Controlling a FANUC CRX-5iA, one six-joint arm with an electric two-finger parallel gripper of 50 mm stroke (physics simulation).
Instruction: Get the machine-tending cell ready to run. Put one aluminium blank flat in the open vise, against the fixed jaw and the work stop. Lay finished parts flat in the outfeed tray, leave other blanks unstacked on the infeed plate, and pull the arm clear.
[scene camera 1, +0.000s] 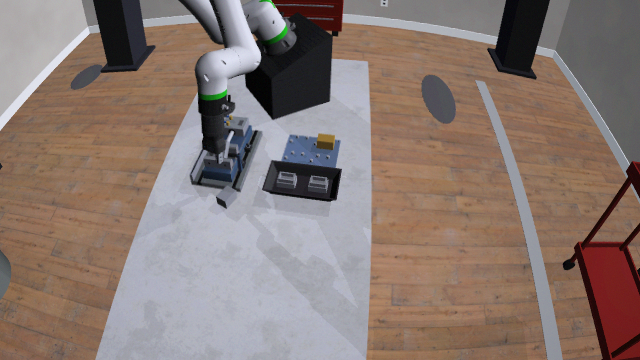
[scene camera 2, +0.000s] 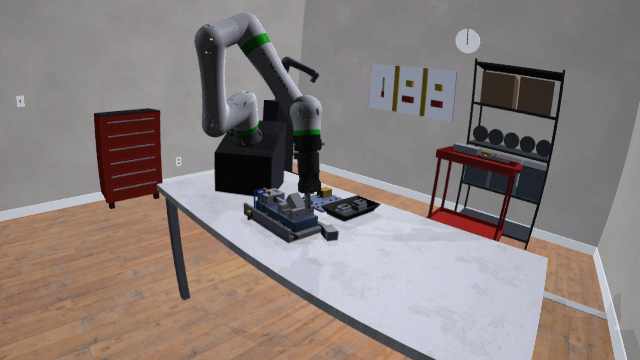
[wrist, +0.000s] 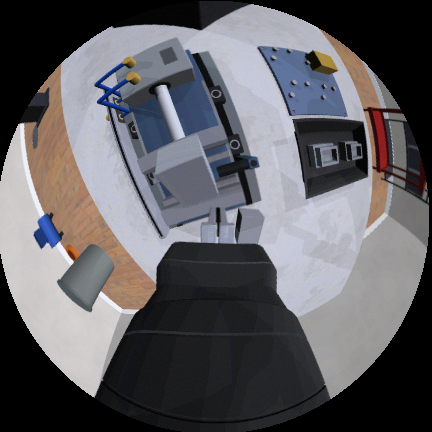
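Pixels of known places: gripper, between the fingertips: (scene camera 1: 219, 162) (scene camera 2: 308, 208) (wrist: 216, 215); arm's base, origin of its link: (scene camera 1: 279, 43) (scene camera 2: 247, 138).
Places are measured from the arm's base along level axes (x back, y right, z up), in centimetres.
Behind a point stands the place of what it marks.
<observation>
The vise (scene camera 1: 220, 173) {x -56.7, y 11.2, z -19.8 cm} (scene camera 2: 303, 223) {x -56.5, y 14.4, z -20.7 cm} (wrist: 200, 112) {x -43.0, y 8.4, z -19.5 cm} has its work stop (wrist: 235, 167) {x -51.0, y 7.5, z -15.9 cm} at one side. A grey aluminium blank (scene camera 2: 295, 202) {x -51.2, y 13.8, z -14.4 cm} (wrist: 185, 172) {x -49.3, y 11.9, z -12.8 cm} sits tilted on the vise jaws, not flat. Another grey block (scene camera 1: 227, 197) {x -65.1, y 6.9, z -21.9 cm} (scene camera 2: 329, 232) {x -65.4, y 10.3, z -22.1 cm} (wrist: 249, 226) {x -62.4, y 7.6, z -21.9 cm} lies on the table just off the vise's end. My gripper (scene camera 1: 220, 158) {x -55.4, y 11.3, z -15.9 cm} (scene camera 2: 308, 205) {x -55.4, y 11.3, z -15.9 cm} (wrist: 216, 215) {x -55.4, y 11.3, z -15.9 cm} is shut and empty, low over the vise's end beside the tilted blank; contact cannot be told. Two finished parts (scene camera 1: 287, 179) {x -55.9, y -11.7, z -20.8 cm} (wrist: 324, 155) {x -54.5, y -11.0, z -22.2 cm} lie apart in the black outfeed tray (scene camera 1: 302, 196) {x -61.5, y -17.2, z -22.1 cm} (scene camera 2: 345, 216) {x -60.4, y -4.8, z -21.7 cm} (wrist: 327, 189) {x -61.0, y -10.0, z -21.3 cm}.
The blue infeed plate (scene camera 1: 302, 146) {x -35.2, y -14.0, z -24.7 cm} (wrist: 280, 65) {x -34.9, y -10.5, z -24.7 cm} lies behind the tray, with a yellow block (scene camera 1: 326, 141) {x -35.5, y -22.6, z -21.1 cm} (scene camera 2: 325, 192) {x -35.6, y -20.6, z -22.0 cm} (wrist: 323, 62) {x -34.7, y -20.4, z -21.1 cm} at its corner. The black robot pedestal (scene camera 1: 300, 75) {x -12.7, y -10.2, z -7.8 cm} (scene camera 2: 245, 171) {x -9.5, y 7.3, z -13.6 cm} stands behind the vise. Blue hoses (wrist: 107, 90) {x -32.4, y 18.3, z -17.4 cm} rise at the vise's far end.
</observation>
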